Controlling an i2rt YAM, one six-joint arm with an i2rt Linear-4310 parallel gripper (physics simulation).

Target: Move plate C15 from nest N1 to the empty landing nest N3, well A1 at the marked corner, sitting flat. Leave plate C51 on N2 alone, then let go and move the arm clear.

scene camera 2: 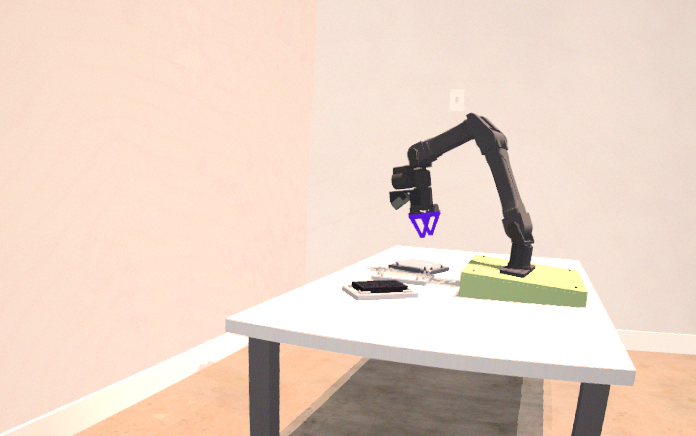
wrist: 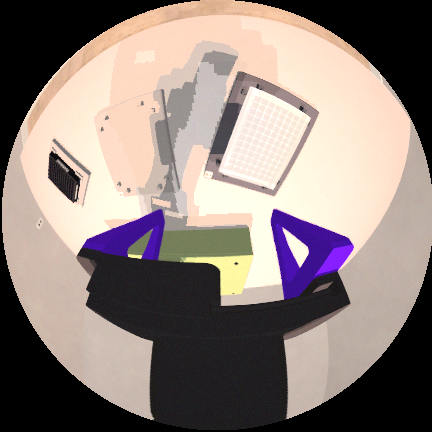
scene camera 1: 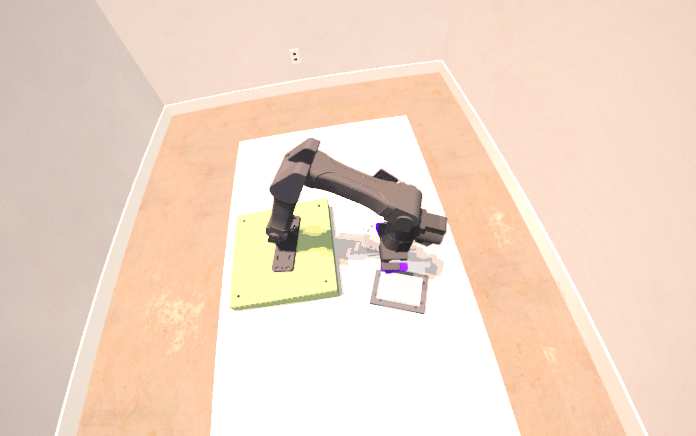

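Labels:
You can see my gripper in scene camera 1 (386, 257), and it's there in scene camera 2 and the wrist view too. On my gripper, (scene camera 2: 433, 212) and (wrist: 294, 296) are the same spot.

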